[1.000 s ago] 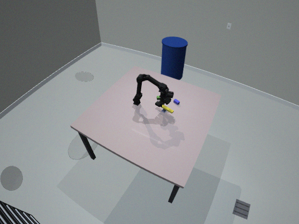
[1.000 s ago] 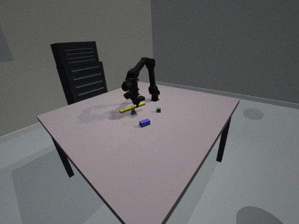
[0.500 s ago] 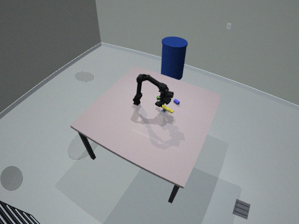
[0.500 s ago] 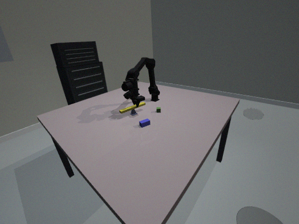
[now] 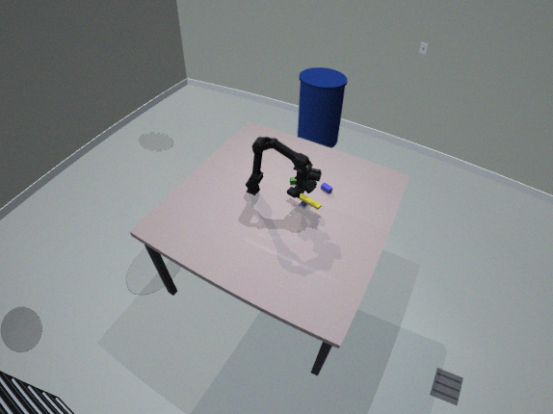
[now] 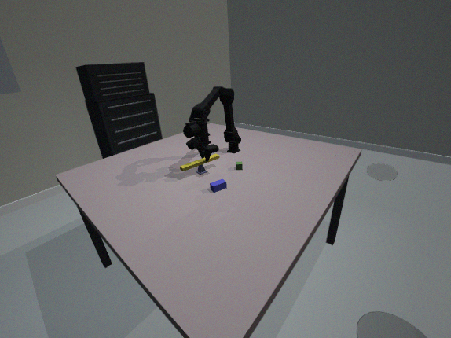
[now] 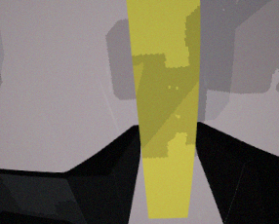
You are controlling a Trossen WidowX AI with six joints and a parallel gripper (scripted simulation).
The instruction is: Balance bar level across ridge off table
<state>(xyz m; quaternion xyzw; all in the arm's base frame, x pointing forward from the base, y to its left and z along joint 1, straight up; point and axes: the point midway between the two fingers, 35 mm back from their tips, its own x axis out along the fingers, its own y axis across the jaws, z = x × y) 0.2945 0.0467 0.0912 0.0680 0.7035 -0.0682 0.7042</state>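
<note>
My gripper tip is 3 cm short of the yellow bar and 1 cm to the left of it. Also, from my gripper tip: green cube: 11 cm behind, 14 cm to the left, 4 cm below; blue block: 10 cm ahead, 18 cm to the left, 4 cm below.
</note>
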